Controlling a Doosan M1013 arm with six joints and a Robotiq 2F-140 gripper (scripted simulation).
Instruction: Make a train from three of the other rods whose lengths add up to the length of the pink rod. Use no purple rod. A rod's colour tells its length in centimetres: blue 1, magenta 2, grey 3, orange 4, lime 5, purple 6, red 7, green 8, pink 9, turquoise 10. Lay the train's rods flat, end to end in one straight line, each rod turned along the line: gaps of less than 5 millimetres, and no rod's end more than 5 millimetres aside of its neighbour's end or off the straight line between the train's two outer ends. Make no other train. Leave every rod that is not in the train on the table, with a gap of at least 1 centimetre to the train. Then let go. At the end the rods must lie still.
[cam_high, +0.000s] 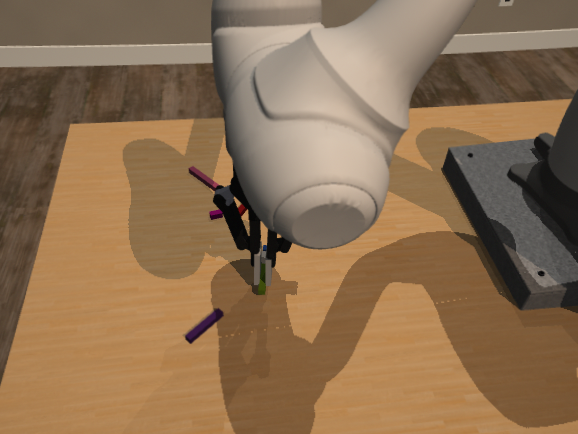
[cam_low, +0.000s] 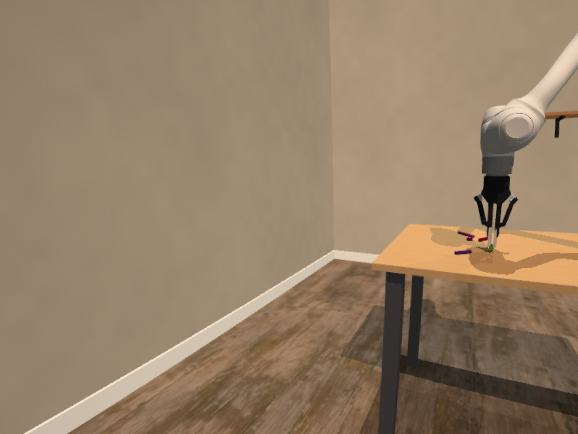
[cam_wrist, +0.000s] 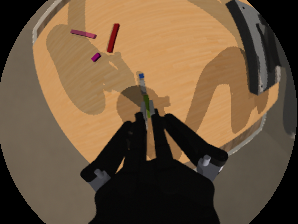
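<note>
The lime rod lies 3 cm below my hand. Round my hand: grey rod 1 cm behind, 4 cm to the right, 4 cm below; purple rod 10 cm ahead, 5 cm to the left, 4 cm below; blue rod 2 cm behind, 6 cm to the right, 4 cm below.
</note>
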